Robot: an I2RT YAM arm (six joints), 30 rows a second.
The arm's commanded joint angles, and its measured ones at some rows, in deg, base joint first. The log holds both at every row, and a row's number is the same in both.
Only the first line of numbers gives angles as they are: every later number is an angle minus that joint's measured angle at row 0.
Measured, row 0:
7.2, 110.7, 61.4, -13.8, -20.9, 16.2
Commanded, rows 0 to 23:
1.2, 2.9, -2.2, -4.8, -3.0, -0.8
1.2, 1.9, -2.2, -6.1, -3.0, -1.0
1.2, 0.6, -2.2, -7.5, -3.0, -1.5
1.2, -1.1, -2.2, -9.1, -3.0, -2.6
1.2, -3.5, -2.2, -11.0, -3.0, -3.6
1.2, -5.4, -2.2, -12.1, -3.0, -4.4
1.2, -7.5, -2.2, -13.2, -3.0, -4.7
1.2, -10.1, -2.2, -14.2, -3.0, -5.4
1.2, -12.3, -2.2, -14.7, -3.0, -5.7
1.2, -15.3, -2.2, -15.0, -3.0, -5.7
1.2, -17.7, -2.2, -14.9, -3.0, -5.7
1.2, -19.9, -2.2, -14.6, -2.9, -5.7
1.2, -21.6, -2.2, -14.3, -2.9, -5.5
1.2, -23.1, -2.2, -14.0, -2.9, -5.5
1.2, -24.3, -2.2, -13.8, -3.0, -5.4
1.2, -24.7, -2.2, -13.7, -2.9, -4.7
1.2, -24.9, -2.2, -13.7, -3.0, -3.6
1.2, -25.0, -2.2, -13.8, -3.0, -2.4
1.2, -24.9, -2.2, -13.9, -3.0, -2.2
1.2, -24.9, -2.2, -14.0, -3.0, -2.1
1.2, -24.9, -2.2, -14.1, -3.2, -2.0
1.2, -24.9, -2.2, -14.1, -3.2, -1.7
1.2, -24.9, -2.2, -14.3, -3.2, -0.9
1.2, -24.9, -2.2, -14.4, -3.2, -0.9
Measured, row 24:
1.3, -24.6, -2.4, -14.2, -3.5, -2.5
